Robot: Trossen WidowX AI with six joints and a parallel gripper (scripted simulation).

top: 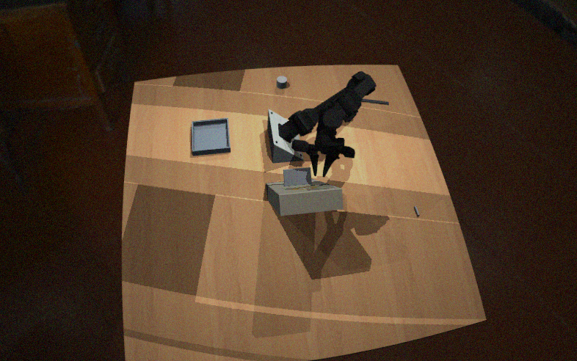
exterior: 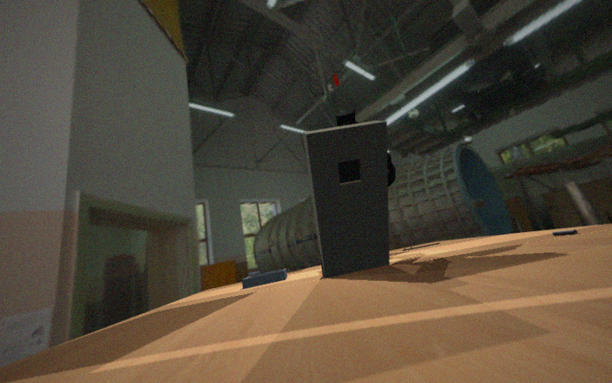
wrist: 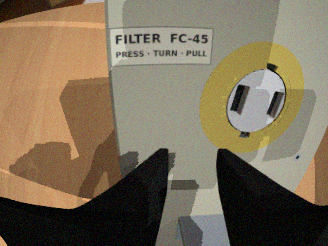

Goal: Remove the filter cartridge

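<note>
The filter cartridge is 50 mm to the right of my gripper tip, 50 mm ahead of it and 20 mm below it. From my gripper tip the other things lie so: grey service panel 90 mm below, 50 mm to the right; small grey pin 420 mm to the left, 270 mm below; blue-grey tray 370 mm to the right, 350 mm behind, 260 mm below.
</note>
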